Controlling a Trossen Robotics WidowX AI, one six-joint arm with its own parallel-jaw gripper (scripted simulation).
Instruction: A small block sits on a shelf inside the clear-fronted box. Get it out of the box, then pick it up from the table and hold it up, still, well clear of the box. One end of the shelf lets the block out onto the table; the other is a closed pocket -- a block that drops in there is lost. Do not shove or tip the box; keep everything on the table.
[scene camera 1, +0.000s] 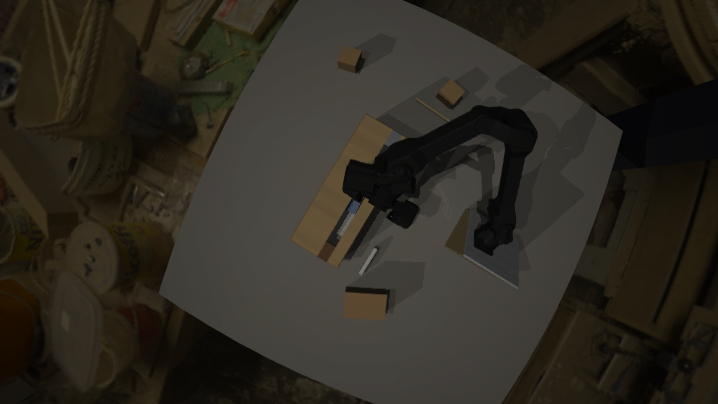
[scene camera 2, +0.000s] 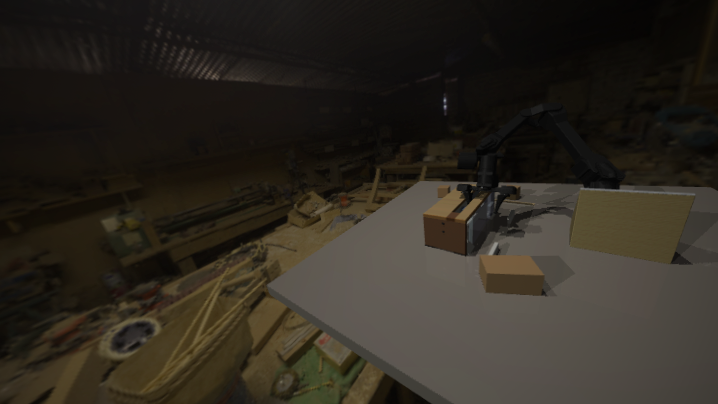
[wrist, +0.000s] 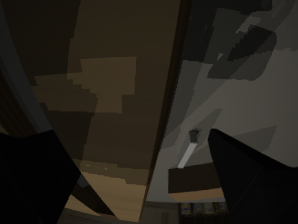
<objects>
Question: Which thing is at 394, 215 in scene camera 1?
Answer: My gripper.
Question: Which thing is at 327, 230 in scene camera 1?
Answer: A wooden box.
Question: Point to my gripper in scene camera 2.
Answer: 482, 212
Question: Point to my gripper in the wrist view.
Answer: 156, 128
</objects>
